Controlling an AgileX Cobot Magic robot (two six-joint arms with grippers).
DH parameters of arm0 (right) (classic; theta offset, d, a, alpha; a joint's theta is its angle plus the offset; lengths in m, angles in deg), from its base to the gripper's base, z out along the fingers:
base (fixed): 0 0 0 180
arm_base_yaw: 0 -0.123 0 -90
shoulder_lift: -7.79 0 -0.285 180
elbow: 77.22 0 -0.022 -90
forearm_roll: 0 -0.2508 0 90
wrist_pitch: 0 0 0.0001 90
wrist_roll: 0 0.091 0 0
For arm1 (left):
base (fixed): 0 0 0 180
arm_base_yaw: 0 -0.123 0 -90
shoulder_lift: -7.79 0 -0.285 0
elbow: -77.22 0 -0.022 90
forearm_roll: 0 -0.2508 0 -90
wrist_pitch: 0 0 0.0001 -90
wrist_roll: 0 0.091 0 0
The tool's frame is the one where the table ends.
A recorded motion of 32 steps. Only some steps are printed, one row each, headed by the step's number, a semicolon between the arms.
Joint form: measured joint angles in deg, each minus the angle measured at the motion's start. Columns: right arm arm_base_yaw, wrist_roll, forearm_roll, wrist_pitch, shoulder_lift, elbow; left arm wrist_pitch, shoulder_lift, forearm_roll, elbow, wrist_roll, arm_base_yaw.
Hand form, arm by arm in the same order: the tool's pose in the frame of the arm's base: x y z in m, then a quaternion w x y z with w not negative. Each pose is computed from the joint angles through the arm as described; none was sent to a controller.
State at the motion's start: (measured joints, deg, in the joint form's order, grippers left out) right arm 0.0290 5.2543 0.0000 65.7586 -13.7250 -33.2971; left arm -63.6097 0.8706 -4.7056 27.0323 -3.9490 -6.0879
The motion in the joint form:
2: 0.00 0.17 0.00 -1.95 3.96 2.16; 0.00 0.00 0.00 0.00 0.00 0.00
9: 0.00 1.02 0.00 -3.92 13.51 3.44; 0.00 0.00 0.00 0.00 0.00 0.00
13: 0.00 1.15 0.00 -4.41 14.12 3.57; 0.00 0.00 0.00 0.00 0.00 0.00
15: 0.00 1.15 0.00 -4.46 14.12 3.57; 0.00 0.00 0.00 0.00 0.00 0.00
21: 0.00 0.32 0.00 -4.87 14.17 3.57; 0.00 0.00 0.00 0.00 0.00 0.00
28: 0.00 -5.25 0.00 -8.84 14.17 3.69; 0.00 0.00 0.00 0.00 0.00 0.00
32: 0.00 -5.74 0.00 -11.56 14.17 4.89; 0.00 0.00 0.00 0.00 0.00 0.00
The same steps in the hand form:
2: 0.0154 0.0000 0.2846 0.44222 0.04266 0.89565 0.02084; -0.0069 0.0060 0.2657 0.49331 -0.07828 0.86487 0.05020
9: -0.0075 0.0000 0.2816 0.52019 0.04693 0.85229 0.02838; -0.0069 0.0060 0.2657 0.49331 -0.07828 0.86487 0.05020
13: -0.0085 0.0000 0.2816 0.52735 0.04765 0.84780 0.02937; -0.0069 0.0060 0.2657 0.49331 -0.07828 0.86487 0.05020
15: -0.0085 0.0000 0.2817 0.52772 0.04763 0.84757 0.02939; -0.0069 0.0060 0.2657 0.49331 -0.07828 0.86487 0.05020
21: -0.0084 0.0000 0.2823 0.53132 0.04139 0.84577 0.02573; -0.0069 0.0060 0.2657 0.49331 -0.07828 0.86487 0.05020
28: -0.0055 0.0000 0.2875 0.56009 0.00024 0.82843 -0.00012; -0.0069 0.0060 0.2657 0.49331 -0.07828 0.86487 0.05020
32: -0.0013 0.0000 0.2856 0.57102 -0.00327 0.82093 -0.00256; -0.0069 0.0060 0.2657 0.49331 -0.07828 0.86487 0.05020

